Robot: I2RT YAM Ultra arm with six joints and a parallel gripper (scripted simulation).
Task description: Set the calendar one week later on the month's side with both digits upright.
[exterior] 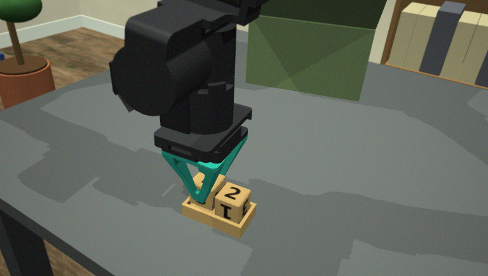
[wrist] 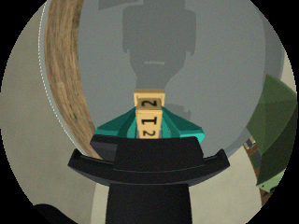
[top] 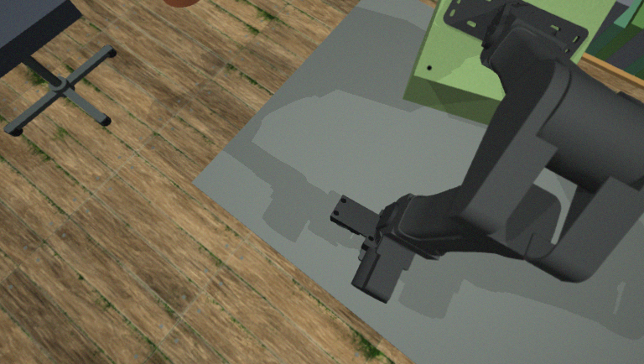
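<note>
My gripper is now 3 cm above the tray and 2 cm to the right of it.
</note>
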